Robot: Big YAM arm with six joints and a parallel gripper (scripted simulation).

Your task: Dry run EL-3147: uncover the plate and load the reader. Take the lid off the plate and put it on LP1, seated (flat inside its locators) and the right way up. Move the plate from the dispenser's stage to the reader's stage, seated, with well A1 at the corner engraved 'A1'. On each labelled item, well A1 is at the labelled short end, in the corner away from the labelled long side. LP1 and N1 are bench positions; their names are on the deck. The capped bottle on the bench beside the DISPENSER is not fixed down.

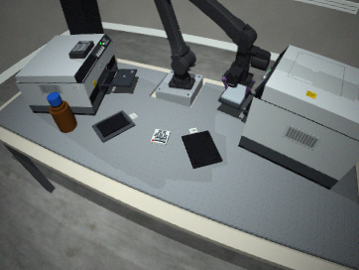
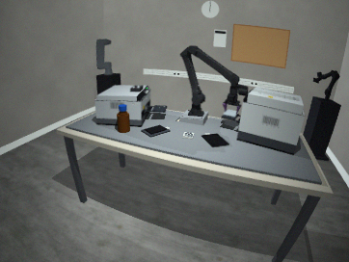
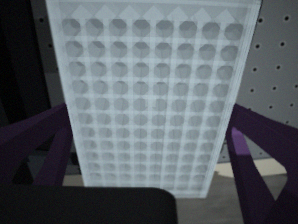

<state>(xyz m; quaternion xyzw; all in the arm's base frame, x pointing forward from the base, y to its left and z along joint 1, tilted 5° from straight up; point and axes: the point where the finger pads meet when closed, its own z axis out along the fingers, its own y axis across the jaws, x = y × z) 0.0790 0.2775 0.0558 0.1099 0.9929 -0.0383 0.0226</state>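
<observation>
Now: the white multi-well plate right at my hand. From my hand the other things lie so: label 43 cm to the right, 16 cm ahead, 12 cm below; then N1 pad 26 cm ahead, 12 cm below, 8 cm to the right; then lidded plate 49 cm to the right, 25 cm ahead, 11 cm below.
</observation>
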